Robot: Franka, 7 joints.
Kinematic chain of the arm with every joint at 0, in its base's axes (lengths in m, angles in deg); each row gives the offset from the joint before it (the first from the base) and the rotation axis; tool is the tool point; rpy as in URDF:
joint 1: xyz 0 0 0.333 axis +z
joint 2: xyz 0 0 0 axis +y
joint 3: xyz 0 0 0.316 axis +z
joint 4: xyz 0.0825 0 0 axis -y
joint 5: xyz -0.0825 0 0.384 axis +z
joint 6: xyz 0 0 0 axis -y
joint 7: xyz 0.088 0 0 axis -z
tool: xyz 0 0 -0.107 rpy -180 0 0
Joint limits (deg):
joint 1: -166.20..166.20
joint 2: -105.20..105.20
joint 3: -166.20..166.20
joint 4: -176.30..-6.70
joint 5: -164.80..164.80
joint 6: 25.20..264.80
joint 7: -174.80..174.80
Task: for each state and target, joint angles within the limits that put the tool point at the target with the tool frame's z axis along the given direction. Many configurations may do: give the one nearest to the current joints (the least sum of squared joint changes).
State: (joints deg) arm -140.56 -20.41 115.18 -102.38 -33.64 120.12 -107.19
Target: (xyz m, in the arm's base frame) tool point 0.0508 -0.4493 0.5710 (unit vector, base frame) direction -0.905 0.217 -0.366
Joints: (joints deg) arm -153.52 -36.93 65.00 -116.91 -34.77 88.58 -107.19
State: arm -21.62 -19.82 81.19 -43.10 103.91 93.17 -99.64
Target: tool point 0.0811 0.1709 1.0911 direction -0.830 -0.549 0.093
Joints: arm -9.02 13.76 94.18 -33.77 120.81 65.60 -99.64
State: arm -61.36 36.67 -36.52 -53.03 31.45 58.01 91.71
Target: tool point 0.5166 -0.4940 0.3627 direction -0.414 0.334 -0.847
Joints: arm -32.05 59.39 -30.95 -35.91 19.70 59.67 91.71
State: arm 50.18 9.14 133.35 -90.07 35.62 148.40 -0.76
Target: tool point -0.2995 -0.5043 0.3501 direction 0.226 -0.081 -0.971
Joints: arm 77.90 -13.12 159.12 -114.03 21.40 121.27 -0.76
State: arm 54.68 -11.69 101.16 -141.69 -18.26 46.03 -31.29
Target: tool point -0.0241 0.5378 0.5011 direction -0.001 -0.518 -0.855
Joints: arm 30.98 19.95 71.64 -93.24 -10.98 69.07 -31.29
